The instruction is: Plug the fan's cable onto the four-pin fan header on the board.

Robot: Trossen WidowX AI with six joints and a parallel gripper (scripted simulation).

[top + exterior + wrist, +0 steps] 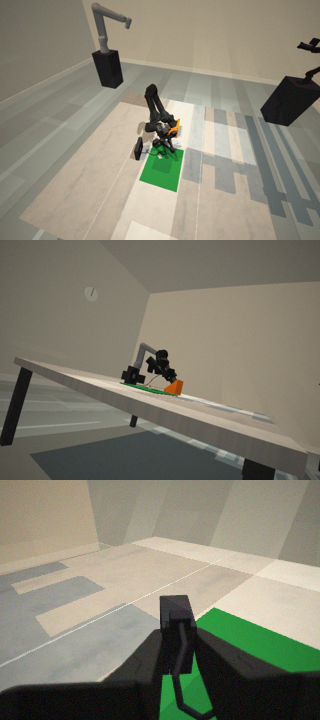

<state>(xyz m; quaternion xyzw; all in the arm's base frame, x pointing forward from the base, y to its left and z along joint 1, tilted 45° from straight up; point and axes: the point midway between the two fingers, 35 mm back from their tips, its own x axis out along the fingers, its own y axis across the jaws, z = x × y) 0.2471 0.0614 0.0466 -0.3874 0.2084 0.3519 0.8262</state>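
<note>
Right now my gripper tip is 12 cm above the four-pin header, 7 cm to the left of it and 2 cm short of it. Round my gripper tip: green board 14 cm below, 6 cm ahead, 3 cm to the right; then black fan 22 cm to the right, 6 cm below, 3 cm ahead; then black fan cable plug 1 cm to the left, 1 cm below, 1 cm ahead.
</note>
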